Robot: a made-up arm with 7 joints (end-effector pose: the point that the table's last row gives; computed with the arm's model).
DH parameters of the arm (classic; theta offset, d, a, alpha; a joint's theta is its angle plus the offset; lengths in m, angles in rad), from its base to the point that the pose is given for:
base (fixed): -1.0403 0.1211 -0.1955 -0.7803
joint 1: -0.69 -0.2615 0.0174 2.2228
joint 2: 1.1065 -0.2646 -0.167 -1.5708
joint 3: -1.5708 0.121 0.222 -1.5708
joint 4: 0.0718 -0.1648 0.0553 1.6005
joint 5: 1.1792 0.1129 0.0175 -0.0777
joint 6: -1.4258 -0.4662 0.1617 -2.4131
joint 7: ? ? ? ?
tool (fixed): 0.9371 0.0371 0 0
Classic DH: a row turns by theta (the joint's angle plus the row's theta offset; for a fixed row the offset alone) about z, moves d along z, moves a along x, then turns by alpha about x.
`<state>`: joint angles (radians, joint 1 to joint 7).
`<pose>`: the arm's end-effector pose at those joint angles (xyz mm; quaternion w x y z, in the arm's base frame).
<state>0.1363 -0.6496 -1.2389 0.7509 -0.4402 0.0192 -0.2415</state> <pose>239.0 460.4 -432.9 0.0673 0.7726 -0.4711 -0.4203</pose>
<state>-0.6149 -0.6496 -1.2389 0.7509 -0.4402 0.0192 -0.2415</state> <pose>410.3 -19.6 -338.8 0.0636 0.6358 -0.7420 -0.2028</pose>
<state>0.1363 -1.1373 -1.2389 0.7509 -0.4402 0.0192 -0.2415</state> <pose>235.8 584.2 -228.2 0.1134 -0.7509 0.3629 0.5400</pose>
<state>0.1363 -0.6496 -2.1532 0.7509 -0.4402 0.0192 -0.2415</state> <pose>422.3 241.3 -178.4 0.2328 -0.6929 0.6650 0.1532</pose>
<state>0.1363 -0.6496 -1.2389 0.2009 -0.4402 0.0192 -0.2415</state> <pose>217.2 499.5 -459.9 0.1184 -0.6886 0.4036 0.5907</pose>
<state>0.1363 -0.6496 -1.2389 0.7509 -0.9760 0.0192 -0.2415</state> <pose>245.2 469.0 -321.1 0.1103 -0.8632 0.4254 0.2485</pose>
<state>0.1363 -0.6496 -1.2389 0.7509 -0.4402 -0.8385 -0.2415</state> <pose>208.3 447.1 -258.6 0.2358 -0.8742 0.3973 0.1492</pose>
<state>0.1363 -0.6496 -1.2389 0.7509 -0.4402 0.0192 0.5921</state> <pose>249.0 471.5 -485.4 0.0551 -0.8043 0.5900 0.0447</pose>
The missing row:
joint 7: 0.6417 -0.3283 -0.0565 1.4448
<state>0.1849 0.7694 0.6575 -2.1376 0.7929 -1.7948 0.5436</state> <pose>-467.6 -25.3 -327.3 0.0433 -0.3668 -0.9225 0.1123</pose>
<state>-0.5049 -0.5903 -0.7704 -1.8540 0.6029 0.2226 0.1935</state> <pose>204.5 464.3 -297.7 0.3981 -0.2438 -0.0886 0.8799</pose>
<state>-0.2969 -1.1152 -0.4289 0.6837 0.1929 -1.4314 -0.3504</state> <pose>137.2 432.7 -189.9 0.1966 -0.8272 0.2803 0.4455</pose>
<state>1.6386 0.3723 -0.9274 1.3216 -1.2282 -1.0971 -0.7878</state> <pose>-494.7 438.2 -128.3 0.1428 -0.7725 -0.6187 -0.0065</pose>
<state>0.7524 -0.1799 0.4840 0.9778 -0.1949 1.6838 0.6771</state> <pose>-241.9 -46.2 -202.0 0.9039 0.1613 0.3895 0.0722</pose>
